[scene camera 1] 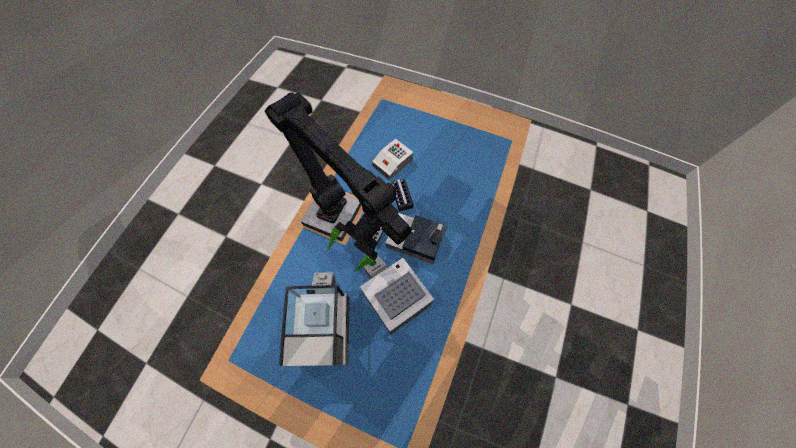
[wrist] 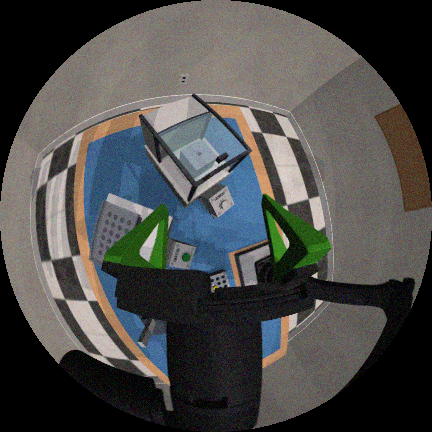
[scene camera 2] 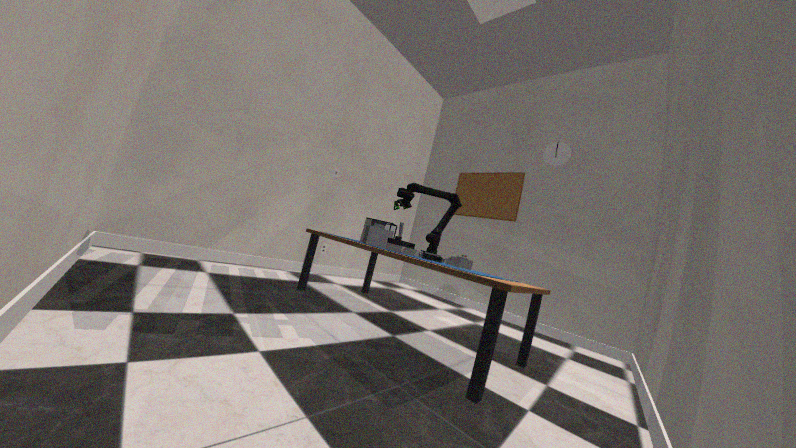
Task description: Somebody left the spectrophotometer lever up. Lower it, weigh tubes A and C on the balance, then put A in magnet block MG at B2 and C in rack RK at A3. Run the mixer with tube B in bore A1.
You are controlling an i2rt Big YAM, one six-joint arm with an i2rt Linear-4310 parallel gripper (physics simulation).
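Frame: origin at the arm's base, x right, y up, z back, level; millimetres.
Where they show: gripper, fingertip midpoint: (scene camera 1: 341, 260) (wrist: 212, 202) (scene camera 2: 398, 209); arm's base, origin of the base link: (scene camera 1: 331, 208) (wrist: 265, 271).
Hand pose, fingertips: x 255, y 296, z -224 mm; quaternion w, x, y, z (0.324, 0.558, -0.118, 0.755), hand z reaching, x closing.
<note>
Each offset is from my fingertips to the top centre of the thing. "spot": to the spot under its first point.
My gripper (scene camera 1: 343, 257) (scene camera 2: 397, 206) (wrist: 212, 202) is open and empty, high above the table. The glass-walled balance @[spot: dx +262, dy -128, dz +7 mm] (scene camera 1: 308, 350) (scene camera 2: 375, 235) (wrist: 175, 114) shows its pan (scene camera 1: 316, 314) (wrist: 199, 153) inside. A dark-topped instrument @[dx -266, dy -230, dz -143 mm] (scene camera 1: 418, 243), apparently the spectrophotometer, has a grey lever @[dx -267, dy -132, dz -212 mm] (scene camera 1: 438, 232) (scene camera 2: 401, 229) (wrist: 145, 333) that stands up in scene camera 2. A small multi-hole block @[dx -253, dy -302, dz +34 mm] (wrist: 219, 281) with a yellow spot shows below the fingers in the wrist view. A black rack @[dx -433, dy -284, dz -18 mm] (scene camera 1: 402, 194) stands beside the arm. Tubes A, B and C and their letters cannot be told apart.
A white device with a grey holed block @[dx -36, dy -142, dz -128 mm] (scene camera 1: 399, 294) (wrist: 116, 227) stands near the balance. A knob box @[dx +22, dy -257, dz +115 mm] (scene camera 1: 323, 278) (wrist: 220, 201) and a green-button box @[spot: dx -85, dy -259, dz -47 mm] (scene camera 1: 374, 266) (wrist: 180, 254) stand nearby. A white keypad device @[dx -583, dy -262, dz +87 mm] (scene camera 1: 392, 158) is at the far end. The arm hides part of the middle.
</note>
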